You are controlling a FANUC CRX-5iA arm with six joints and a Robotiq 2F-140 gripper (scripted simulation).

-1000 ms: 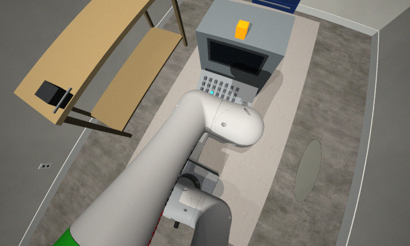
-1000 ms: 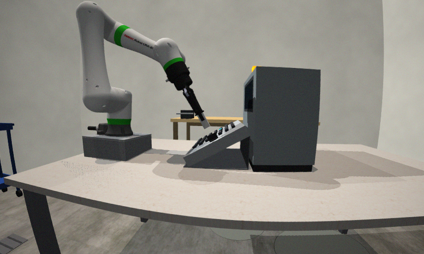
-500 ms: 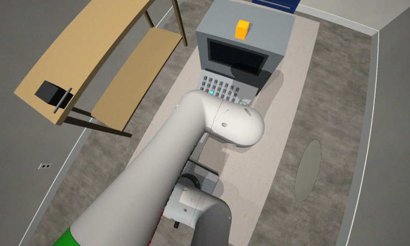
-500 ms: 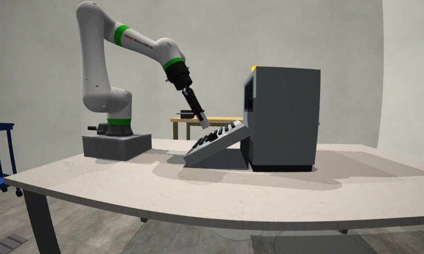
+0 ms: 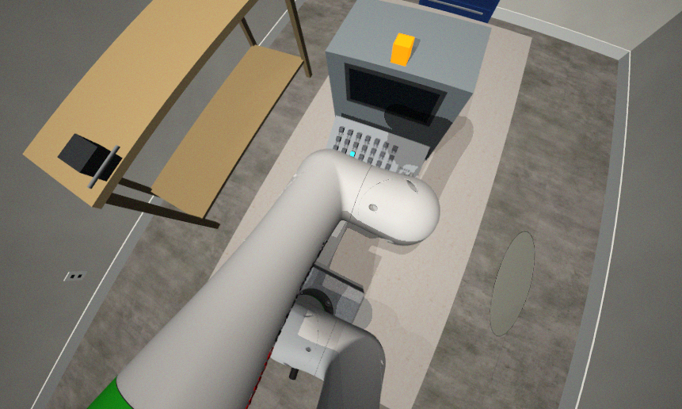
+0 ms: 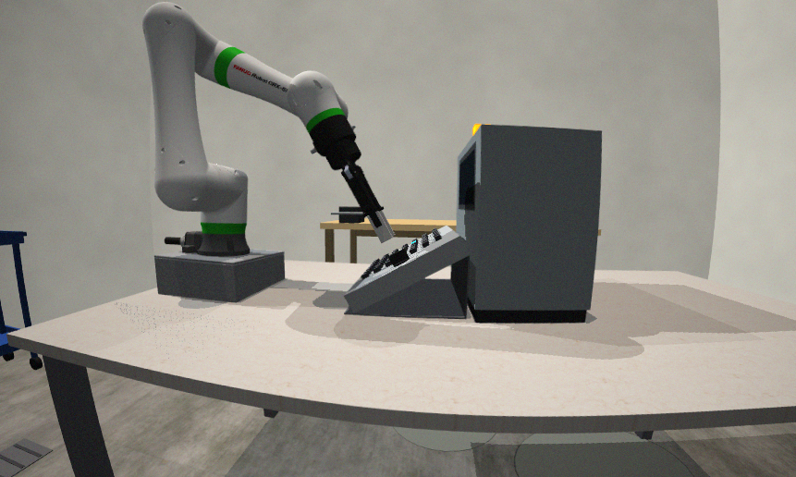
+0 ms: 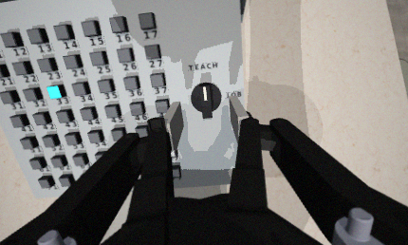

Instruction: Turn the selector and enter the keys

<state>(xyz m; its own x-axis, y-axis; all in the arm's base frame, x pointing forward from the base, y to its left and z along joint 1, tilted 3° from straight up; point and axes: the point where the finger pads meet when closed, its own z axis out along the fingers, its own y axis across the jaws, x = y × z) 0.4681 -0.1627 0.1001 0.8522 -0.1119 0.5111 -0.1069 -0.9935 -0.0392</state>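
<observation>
The black selector knob lies 40 mm ahead of my hand and 60 mm below it. Also, from my hand: sloped keypad: 80 mm ahead, 100 mm to the left, 110 mm below.
</observation>
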